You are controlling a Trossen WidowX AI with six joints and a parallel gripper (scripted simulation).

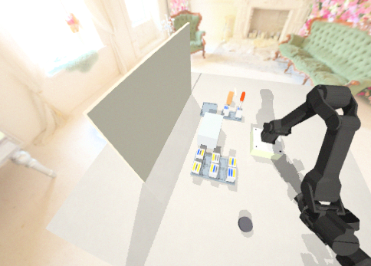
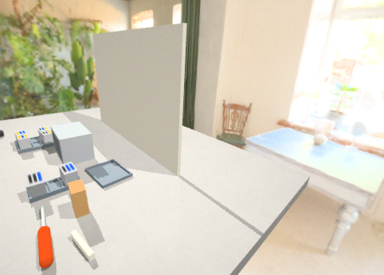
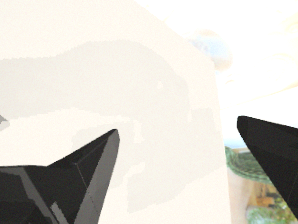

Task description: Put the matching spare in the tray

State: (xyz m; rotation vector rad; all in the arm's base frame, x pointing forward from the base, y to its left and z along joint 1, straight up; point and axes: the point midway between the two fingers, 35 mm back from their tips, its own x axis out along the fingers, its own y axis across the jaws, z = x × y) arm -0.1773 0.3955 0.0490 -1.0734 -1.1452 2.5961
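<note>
My gripper tip is now 270 mm short of the black disc, 10 mm to the left of it and 80 mm above it. From my gripper tip the other things lie so: tall grey panel 720 mm ahead, 380 mm to the right, 140 mm above; mounted unit 490 mm ahead, 370 mm to the right, 40 mm below; white stick 400 mm ahead, 810 mm to the right, 80 mm below.
</note>
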